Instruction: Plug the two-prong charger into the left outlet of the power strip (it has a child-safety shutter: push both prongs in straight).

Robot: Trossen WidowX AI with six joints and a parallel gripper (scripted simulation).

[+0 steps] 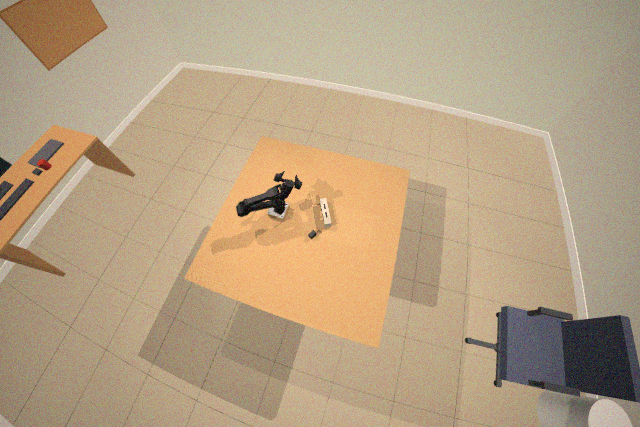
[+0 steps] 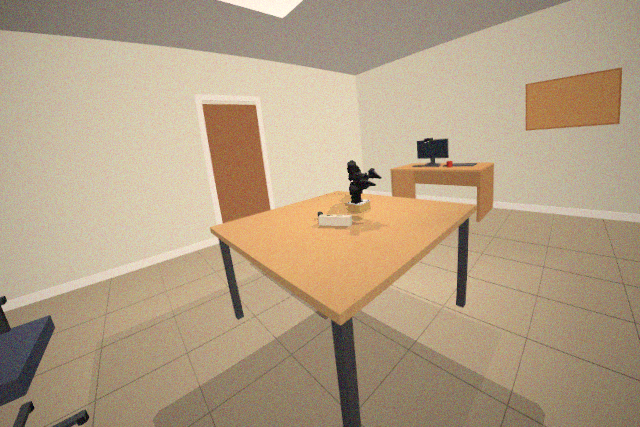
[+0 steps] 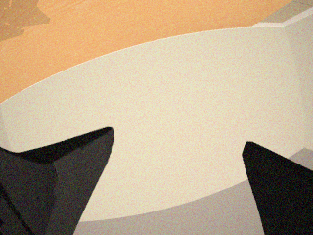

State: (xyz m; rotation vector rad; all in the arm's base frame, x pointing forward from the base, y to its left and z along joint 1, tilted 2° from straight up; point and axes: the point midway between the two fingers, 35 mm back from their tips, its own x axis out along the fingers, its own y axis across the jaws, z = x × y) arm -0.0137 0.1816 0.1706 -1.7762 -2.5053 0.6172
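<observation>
The black two-prong charger is 31 cm ahead of my gripper tip, 24 cm to the right of it and 20 cm below it.
</observation>
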